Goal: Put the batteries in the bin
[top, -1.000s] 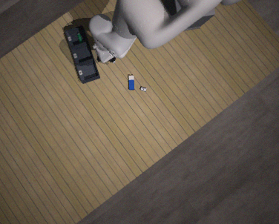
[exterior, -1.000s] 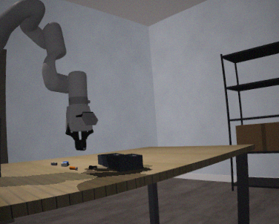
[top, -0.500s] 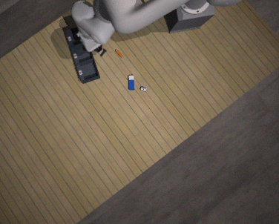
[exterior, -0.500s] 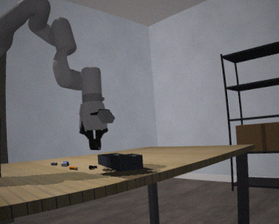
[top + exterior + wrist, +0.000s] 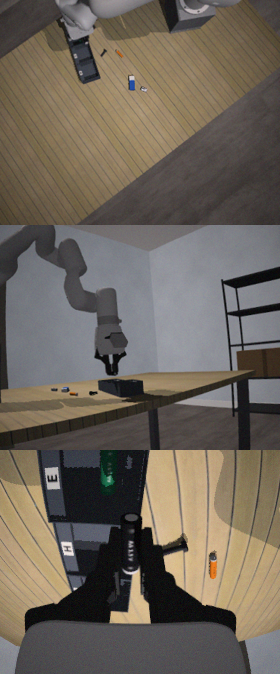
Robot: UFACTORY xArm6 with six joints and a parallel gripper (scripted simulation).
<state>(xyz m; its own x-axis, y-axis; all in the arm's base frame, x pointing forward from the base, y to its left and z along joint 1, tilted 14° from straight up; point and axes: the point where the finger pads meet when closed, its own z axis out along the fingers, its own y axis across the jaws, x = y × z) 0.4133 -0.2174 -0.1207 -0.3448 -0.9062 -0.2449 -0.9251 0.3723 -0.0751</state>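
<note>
My gripper is now 1 cm short of the green battery, 4 cm to the left of it and 8 cm above it. Round my hand: orange battery: 8 cm behind, 13 cm to the left, 8 cm below; then dark bin: 5 cm ahead, 3 cm to the left, 7 cm below; then black cylindrical battery: 2 cm below.
</note>
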